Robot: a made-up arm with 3 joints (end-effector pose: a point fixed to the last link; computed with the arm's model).
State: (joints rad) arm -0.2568 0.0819 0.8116
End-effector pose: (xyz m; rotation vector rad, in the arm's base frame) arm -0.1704 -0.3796 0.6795 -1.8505 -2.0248 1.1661
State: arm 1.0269 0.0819 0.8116
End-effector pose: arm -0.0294 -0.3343 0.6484 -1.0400 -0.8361 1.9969
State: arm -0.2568 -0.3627 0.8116
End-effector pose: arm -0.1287 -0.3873 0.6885 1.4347 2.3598 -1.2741
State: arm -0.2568 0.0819 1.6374
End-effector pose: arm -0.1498 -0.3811 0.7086 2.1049 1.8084 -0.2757
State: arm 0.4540 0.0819 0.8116
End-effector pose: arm -0.0890 -0.3467 0.6857 -1.4355 -1.3851 1.7295
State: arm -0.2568 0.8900 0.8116
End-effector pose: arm -0.2237 -0.3240 0.6726 -2.1343 -1.1093 0.7707
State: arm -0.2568 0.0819 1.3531
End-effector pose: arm -0.1541 -0.3803 0.6968 2.1240 1.9777 -0.6027
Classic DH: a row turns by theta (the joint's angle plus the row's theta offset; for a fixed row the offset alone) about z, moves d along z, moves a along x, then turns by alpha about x. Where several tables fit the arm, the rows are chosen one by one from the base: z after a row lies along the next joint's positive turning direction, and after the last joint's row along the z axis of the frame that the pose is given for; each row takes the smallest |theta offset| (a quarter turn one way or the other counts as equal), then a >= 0, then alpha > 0; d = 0 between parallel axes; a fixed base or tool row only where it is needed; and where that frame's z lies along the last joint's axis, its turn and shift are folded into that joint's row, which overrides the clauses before.
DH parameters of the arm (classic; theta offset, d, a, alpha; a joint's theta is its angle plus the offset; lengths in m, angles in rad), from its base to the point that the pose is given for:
base (fixed): 0.3655 0.484 -0.2424 -1.8261
joint 1: 0 -0.2318 0.0506 -1.3155
joint 2: 0.3202 -0.1877 -0.0538 -1.5806
joint 3: 1.3457 0.0831 -0.0428 -1.0934
tool (fixed): 1.7381 0.0136 0 0

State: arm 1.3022 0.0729 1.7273
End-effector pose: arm 0.0268 -0.3443 0.6058 -1.6495 -1.2822 2.1117
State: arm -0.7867 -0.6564 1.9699
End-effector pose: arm -0.1716 -0.3983 0.7310 1.0179 1.7912 0.7483
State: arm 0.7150 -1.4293 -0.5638
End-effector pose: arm 0.0489 -0.3775 0.6218 1.2262 -0.9271 2.4892
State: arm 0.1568 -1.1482 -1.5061
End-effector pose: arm -0.0259 -0.3917 0.7399 0.8863 0.1226 2.7061
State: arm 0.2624 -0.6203 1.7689
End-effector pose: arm -0.0171 -0.3478 0.6964 1.4306 2.4110 -0.5834
